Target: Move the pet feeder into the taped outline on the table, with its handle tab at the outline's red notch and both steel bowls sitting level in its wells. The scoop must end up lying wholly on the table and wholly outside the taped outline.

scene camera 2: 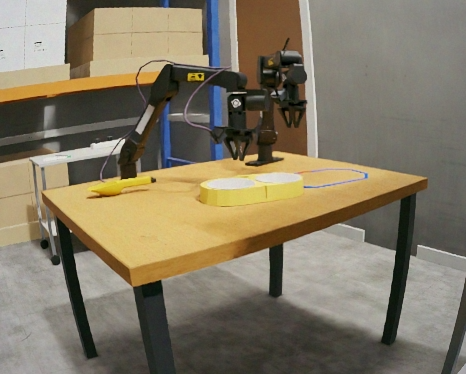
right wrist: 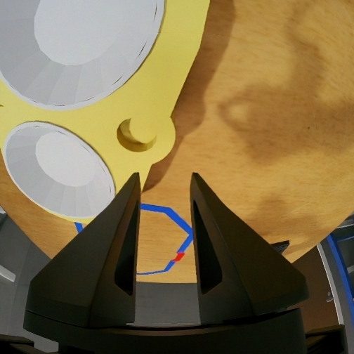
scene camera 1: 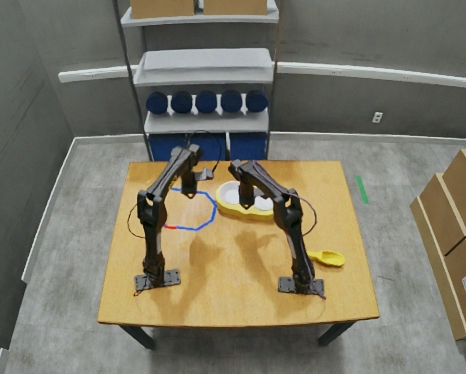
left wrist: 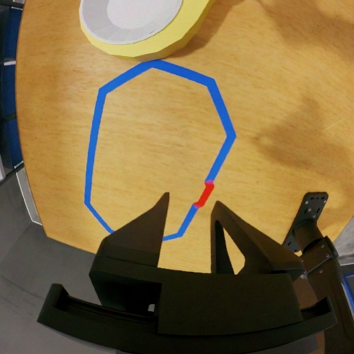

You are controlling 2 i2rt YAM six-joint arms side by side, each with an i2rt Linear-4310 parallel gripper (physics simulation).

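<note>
The yellow pet feeder lies flat outside the taped outline, close against one end of it. Two pale bowls sit in its wells and look level. Its holed handle tab faces the arm bases. The red notch is on the outline's base side. The yellow scoop lies outside the outline. My left gripper hangs above the outline, part-open and empty. My right gripper is slightly open and empty, above the tab side.
The right arm's base stands beside the scoop and hides part of its handle in scene camera 1. The left arm's base stands at the front left. A shelf unit stands behind the table.
</note>
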